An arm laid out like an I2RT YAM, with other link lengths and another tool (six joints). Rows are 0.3 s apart.
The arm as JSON. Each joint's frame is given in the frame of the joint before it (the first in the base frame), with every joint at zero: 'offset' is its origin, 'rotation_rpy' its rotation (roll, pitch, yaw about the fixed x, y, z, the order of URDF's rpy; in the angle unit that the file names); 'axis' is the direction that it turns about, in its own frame. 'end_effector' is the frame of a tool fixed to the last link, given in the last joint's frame.
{
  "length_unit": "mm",
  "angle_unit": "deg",
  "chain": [
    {
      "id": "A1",
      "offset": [
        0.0,
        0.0,
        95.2
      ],
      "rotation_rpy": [
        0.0,
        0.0,
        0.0
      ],
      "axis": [
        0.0,
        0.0,
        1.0
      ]
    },
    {
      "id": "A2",
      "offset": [
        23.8,
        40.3,
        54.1
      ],
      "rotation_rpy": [
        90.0,
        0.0,
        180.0
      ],
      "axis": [
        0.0,
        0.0,
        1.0
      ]
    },
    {
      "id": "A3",
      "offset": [
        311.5,
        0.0,
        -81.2
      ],
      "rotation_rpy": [
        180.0,
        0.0,
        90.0
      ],
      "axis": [
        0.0,
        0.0,
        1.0
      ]
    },
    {
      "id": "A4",
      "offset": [
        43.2,
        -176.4,
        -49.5
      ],
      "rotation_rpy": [
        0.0,
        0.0,
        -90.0
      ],
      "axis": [
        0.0,
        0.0,
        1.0
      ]
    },
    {
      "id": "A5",
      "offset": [
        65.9,
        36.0,
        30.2
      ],
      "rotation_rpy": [
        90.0,
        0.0,
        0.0
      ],
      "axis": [
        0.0,
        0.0,
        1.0
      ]
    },
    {
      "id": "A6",
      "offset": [
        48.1,
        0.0,
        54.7
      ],
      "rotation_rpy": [
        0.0,
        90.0,
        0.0
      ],
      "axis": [
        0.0,
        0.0,
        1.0
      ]
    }
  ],
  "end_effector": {
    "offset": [
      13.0,
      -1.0,
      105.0
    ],
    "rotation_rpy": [
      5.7,
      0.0,
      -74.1
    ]
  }
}
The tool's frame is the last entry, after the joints.
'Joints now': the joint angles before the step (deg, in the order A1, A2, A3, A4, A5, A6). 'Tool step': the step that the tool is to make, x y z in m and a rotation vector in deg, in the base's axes. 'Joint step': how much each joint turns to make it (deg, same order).
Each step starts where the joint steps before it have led.
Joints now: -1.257, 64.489, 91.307, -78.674, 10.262, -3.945
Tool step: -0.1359, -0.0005, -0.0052, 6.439, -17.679, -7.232
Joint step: 0.010, -27.666, -2.746, -9.181, 0.471, 10.069
